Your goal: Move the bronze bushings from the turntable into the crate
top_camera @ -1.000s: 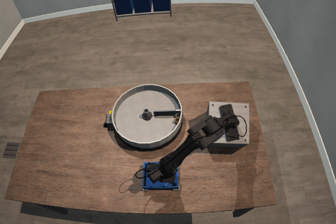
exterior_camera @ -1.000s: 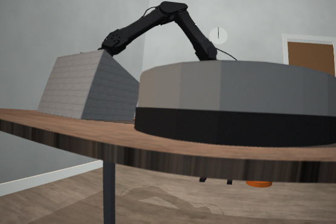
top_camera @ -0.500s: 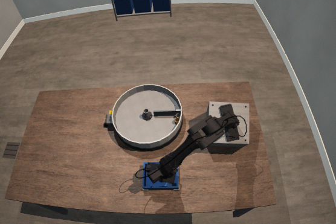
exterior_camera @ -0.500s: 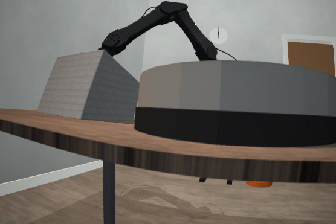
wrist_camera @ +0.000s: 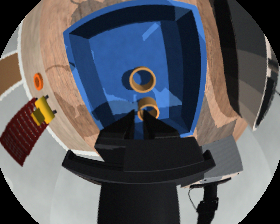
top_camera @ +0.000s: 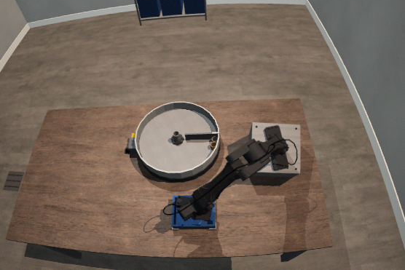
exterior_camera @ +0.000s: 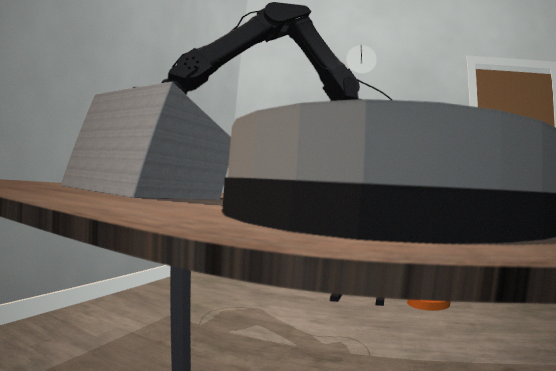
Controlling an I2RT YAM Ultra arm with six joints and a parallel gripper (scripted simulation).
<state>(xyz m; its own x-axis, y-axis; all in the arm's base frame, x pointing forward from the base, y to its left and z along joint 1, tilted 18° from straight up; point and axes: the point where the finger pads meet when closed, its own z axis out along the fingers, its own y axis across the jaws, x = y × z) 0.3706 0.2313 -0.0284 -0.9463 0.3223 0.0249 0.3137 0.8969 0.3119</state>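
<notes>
My gripper is now 5 cm short of the blue crate, 2 cm to the left of it and 1 cm above it. The rest, counted from my hand: grey turntable: 40 cm to the right, 8 cm ahead, 2 cm above.
</notes>
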